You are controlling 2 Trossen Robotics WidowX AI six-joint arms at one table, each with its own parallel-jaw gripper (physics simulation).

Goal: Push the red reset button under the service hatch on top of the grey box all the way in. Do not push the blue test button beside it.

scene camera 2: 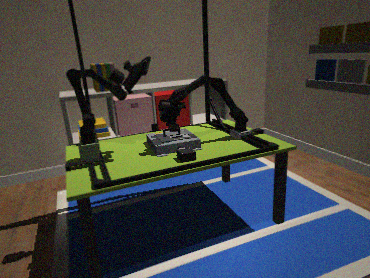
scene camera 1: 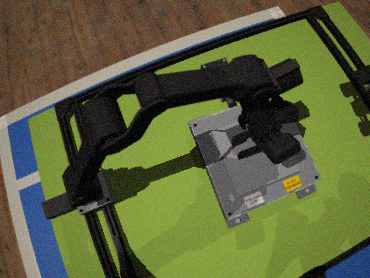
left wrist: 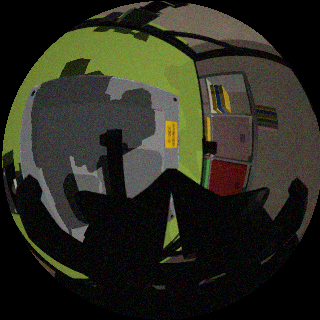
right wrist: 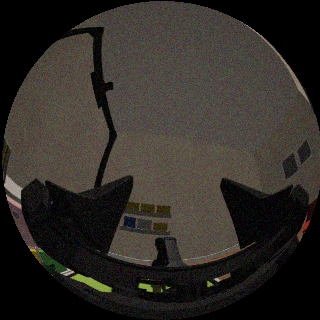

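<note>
The grey box (scene camera 1: 267, 177) (scene camera 2: 175, 145) (left wrist: 170, 105) sits on the green table, partly in shadow. A black handle (scene camera 1: 250, 152) (left wrist: 116, 165) stands up from the hatch area on its top. My left gripper (scene camera 1: 279, 157) (scene camera 2: 173, 129) (left wrist: 170, 172) is shut and empty, low over the box top and close to the handle. Its arm hides part of the box in scene camera 1. The red button and the blue button do not show; whether the hatch is fully closed is hard to tell. My right gripper (scene camera 2: 148, 59) (right wrist: 178, 182) is open and empty, raised high at the left in scene camera 2.
A small dark block (scene camera 2: 186, 154) stands in front of the box. The box carries a yellow label (scene camera 1: 293, 183) (left wrist: 171, 134) and a white label (scene camera 1: 254, 200). Black frame rails (scene camera 1: 190, 52) run along the table edges. A shelf unit (scene camera 2: 145, 89) stands behind.
</note>
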